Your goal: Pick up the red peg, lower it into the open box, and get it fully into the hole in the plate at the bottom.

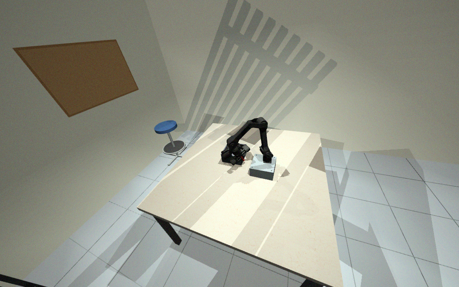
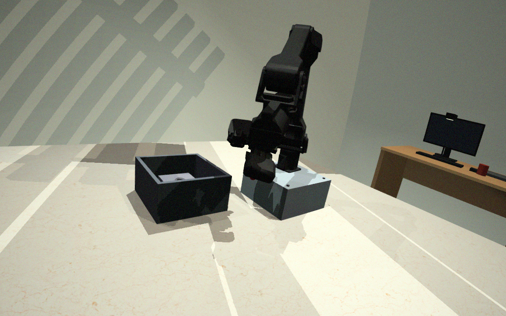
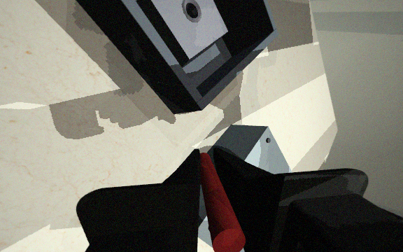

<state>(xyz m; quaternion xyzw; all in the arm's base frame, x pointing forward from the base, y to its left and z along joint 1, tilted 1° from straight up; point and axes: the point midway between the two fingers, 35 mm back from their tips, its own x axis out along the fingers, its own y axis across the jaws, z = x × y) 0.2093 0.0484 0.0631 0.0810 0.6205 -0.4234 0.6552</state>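
The light plate lies 10 cm ahead of my gripper tip, 14 cm to the right of it and 7 cm below it. Also, from my gripper tip: dark box 10 cm ahead, 14 cm to the right, 9 cm below; then red peg 1 cm behind, 2 cm to the left, 2 cm above.
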